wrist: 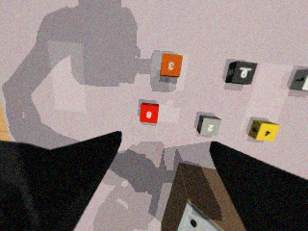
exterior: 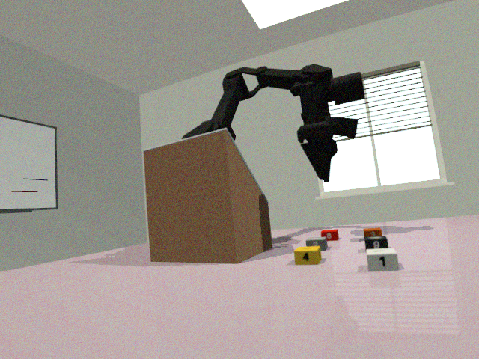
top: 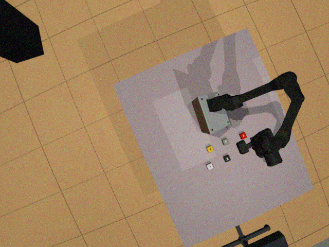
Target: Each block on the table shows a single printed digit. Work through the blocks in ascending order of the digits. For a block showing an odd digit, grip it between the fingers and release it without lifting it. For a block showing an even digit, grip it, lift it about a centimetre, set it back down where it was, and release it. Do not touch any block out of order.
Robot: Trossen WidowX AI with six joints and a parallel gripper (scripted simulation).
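The white 1 block lies 12 cm ahead of my gripper tip, 22 cm to the right of it and 11 cm below it. Round my gripper tip: grey 2 block (9 cm to the right, 11 cm below); then orange 3 block (8 cm ahead, 1 cm to the left, 11 cm below); then red 8 block (1 cm behind, 2 cm to the left, 11 cm below).
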